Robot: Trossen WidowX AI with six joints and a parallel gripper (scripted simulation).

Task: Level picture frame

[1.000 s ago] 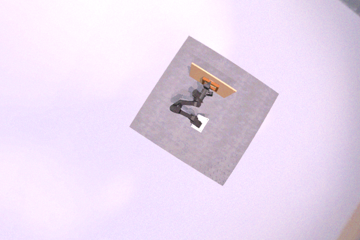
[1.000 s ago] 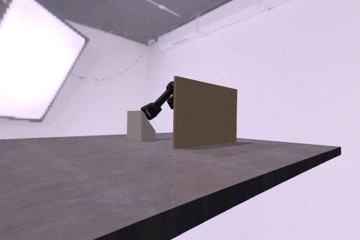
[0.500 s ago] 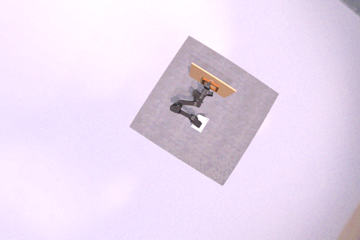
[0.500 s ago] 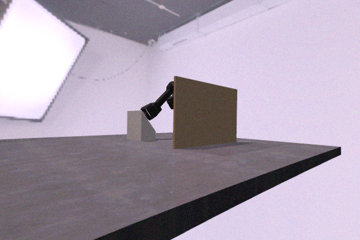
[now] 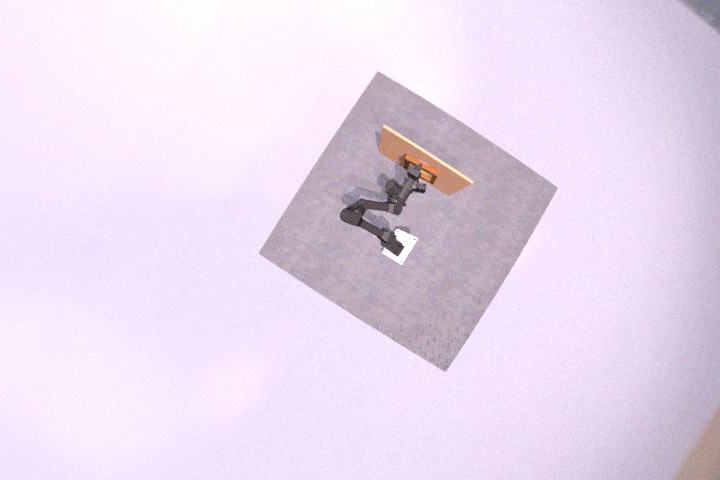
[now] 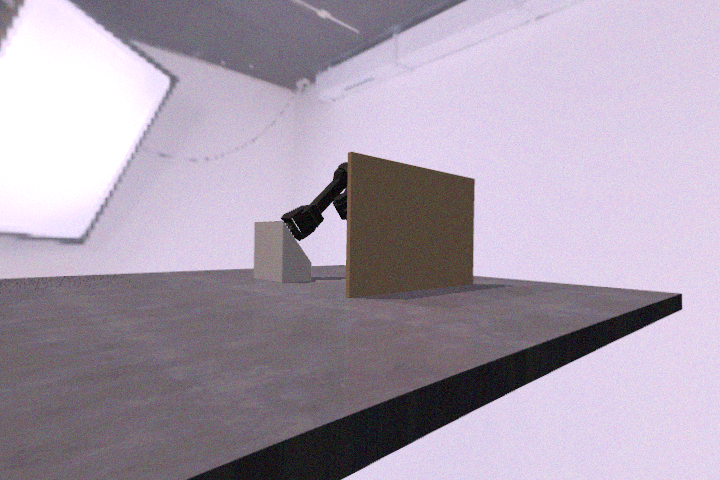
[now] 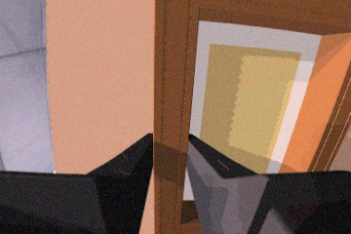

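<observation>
Right now the picture frame is 1 cm ahead of my gripper tip, 1 cm to the right of it and 5 cm below it. From my gripper tip the other things lie so: wall board (2 cm ahead, 6 cm below).
</observation>
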